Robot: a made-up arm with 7 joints.
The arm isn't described. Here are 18 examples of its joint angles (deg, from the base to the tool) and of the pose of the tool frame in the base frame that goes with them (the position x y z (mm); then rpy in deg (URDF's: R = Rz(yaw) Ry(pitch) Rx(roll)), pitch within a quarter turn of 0, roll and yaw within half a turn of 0).
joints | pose
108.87 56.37 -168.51 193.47 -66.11 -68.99 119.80 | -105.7 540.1 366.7 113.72 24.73 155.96
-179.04 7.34 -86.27 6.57 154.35 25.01 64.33 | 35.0 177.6 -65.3 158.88 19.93 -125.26
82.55 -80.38 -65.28 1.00 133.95 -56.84 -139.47 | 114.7 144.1 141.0 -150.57 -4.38 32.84
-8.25 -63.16 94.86 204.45 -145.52 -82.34 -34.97 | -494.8 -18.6 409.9 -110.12 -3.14 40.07
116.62 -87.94 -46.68 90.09 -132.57 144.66 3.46 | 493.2 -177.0 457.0 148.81 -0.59 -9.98
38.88 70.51 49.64 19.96 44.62 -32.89 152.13 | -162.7 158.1 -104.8 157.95 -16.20 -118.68
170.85 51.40 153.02 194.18 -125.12 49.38 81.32 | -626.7 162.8 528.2 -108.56 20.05 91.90
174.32 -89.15 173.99 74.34 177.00 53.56 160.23 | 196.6 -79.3 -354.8 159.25 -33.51 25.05
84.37 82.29 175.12 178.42 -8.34 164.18 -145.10 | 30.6 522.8 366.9 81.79 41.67 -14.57
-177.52 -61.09 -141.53 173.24 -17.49 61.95 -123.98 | 667.3 62.3 517.5 125.93 10.25 124.96
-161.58 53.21 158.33 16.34 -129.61 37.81 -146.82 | 381.4 16.2 281.4 -94.79 3.81 -113.33
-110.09 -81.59 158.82 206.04 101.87 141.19 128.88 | -15.4 504.0 448.1 145.45 49.16 -7.97
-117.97 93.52 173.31 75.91 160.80 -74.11 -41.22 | 10.1 -157.9 596.2 -83.96 51.50 -41.90
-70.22 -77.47 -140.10 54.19 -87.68 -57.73 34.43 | -383.8 -11.3 2.2 -80.60 -38.35 122.74
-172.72 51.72 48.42 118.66 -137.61 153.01 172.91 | -541.6 -222.7 367.4 -76.76 -1.35 -14.13
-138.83 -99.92 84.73 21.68 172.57 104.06 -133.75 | 178.7 -384.7 267.6 100.76 -36.34 69.50
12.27 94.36 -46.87 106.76 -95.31 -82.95 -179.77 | 392.8 -99.7 -120.8 -176.23 35.41 -59.87
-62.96 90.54 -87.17 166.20 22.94 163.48 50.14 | 121.8 -531.2 172.4 96.50 -25.05 -154.56
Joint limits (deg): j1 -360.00..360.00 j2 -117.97..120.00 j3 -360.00..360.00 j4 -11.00..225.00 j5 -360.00..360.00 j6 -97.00..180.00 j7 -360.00..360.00
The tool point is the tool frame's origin. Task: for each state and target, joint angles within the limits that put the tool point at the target. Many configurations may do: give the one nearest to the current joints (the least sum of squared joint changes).
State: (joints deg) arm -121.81 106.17 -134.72 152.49 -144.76 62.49 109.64
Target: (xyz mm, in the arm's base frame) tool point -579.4 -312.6 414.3
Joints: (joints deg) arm -118.46 113.06 -132.95 99.56 -137.66 66.86 109.64
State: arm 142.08 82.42 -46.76 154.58 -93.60 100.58 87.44
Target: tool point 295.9 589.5 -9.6
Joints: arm 93.86 98.11 -50.41 130.64 -91.57 88.85 87.44
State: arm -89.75 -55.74 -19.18 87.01 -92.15 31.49 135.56
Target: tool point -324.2 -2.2 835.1
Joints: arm -83.30 -46.96 -37.64 105.72 -91.92 36.77 135.56
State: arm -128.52 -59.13 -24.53 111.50 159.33 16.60 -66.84
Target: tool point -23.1 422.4 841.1
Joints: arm -109.66 -52.00 -34.09 142.35 160.21 41.26 -66.84
